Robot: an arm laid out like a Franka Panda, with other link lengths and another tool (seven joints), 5 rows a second.
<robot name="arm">
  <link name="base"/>
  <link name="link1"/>
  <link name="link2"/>
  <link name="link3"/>
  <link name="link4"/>
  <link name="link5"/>
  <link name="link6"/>
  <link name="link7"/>
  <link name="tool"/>
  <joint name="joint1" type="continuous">
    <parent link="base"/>
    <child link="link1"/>
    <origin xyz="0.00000 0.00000 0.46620"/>
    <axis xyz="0 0 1"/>
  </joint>
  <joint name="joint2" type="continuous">
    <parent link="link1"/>
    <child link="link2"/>
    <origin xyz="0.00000 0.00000 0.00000" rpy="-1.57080 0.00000 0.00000"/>
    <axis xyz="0 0 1"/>
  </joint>
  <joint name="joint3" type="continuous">
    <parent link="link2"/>
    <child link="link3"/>
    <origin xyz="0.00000 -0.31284 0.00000" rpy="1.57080 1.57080 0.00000"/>
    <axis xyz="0 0 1"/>
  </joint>
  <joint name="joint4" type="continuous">
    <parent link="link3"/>
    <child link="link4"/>
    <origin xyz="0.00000 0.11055 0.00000" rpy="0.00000 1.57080 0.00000"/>
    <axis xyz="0 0 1"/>
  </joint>
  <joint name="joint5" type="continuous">
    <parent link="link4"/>
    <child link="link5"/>
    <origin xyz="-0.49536 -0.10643 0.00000" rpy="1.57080 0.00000 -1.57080"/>
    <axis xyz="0 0 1"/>
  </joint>
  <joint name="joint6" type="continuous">
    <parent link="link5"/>
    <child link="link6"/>
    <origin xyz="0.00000 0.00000 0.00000" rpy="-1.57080 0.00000 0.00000"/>
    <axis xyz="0 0 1"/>
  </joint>
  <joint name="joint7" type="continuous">
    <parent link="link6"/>
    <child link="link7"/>
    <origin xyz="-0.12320 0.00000 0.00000" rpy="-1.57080 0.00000 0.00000"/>
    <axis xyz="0 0 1"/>
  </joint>
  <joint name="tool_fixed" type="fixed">
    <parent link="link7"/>
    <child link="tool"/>
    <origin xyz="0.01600 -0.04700 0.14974" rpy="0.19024 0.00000 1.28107"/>
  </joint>
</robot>
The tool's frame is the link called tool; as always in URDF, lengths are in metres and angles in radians. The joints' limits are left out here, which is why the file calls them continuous.
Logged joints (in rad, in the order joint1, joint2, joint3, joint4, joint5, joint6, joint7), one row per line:
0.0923 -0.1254 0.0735 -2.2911 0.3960 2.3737 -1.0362
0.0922 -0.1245 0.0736 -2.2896 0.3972 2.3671 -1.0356
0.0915 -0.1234 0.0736 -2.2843 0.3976 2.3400 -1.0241
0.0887 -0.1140 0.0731 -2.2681 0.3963 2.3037 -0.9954
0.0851 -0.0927 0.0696 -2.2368 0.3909 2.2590 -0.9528
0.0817 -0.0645 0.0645 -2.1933 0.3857 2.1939 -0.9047
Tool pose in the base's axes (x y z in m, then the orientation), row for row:
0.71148 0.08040 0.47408 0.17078 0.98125 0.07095 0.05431
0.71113 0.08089 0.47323 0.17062 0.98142 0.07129 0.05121
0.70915 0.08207 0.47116 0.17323 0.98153 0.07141 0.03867
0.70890 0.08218 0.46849 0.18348 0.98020 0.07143 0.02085
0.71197 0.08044 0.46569 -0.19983 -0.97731 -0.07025 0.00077
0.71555 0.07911 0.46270 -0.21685 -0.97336 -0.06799 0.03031
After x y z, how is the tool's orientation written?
As a quaternion, x y z w.
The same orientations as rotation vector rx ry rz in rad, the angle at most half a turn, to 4 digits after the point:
0.5187 2.9804 0.2155
0.5192 2.9866 0.2169
0.5312 3.0099 0.2190
0.5689 3.0392 0.2215
-0.6275 -3.0688 -0.2206
-0.6684 -3.0003 -0.2096

